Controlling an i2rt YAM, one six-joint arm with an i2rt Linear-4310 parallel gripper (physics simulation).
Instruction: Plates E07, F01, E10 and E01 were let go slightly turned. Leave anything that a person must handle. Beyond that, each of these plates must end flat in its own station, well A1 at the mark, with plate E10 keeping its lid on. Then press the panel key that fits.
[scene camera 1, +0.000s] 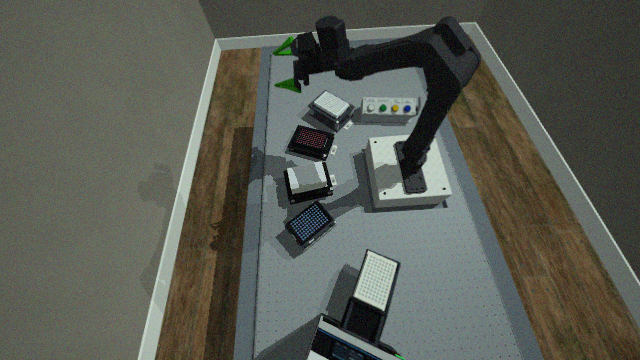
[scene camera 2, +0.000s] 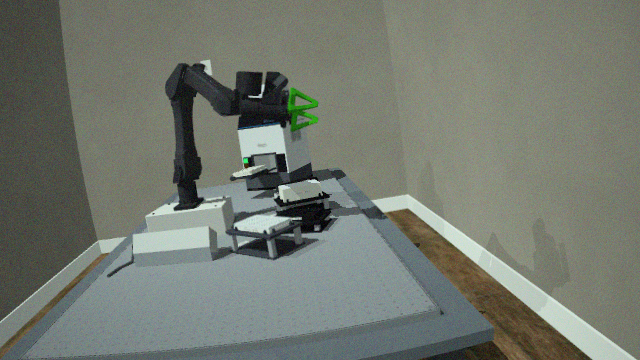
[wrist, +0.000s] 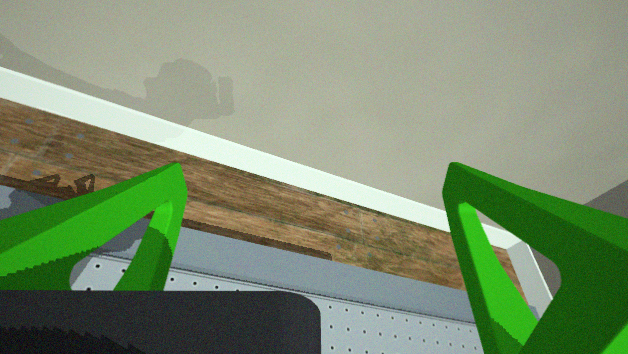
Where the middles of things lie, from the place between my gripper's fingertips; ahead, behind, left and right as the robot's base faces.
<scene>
The blue-welled plate (scene camera 1: 305, 225) is 41 cm to the left of my hand, 25 cm below it and 7 cm behind it.
</scene>
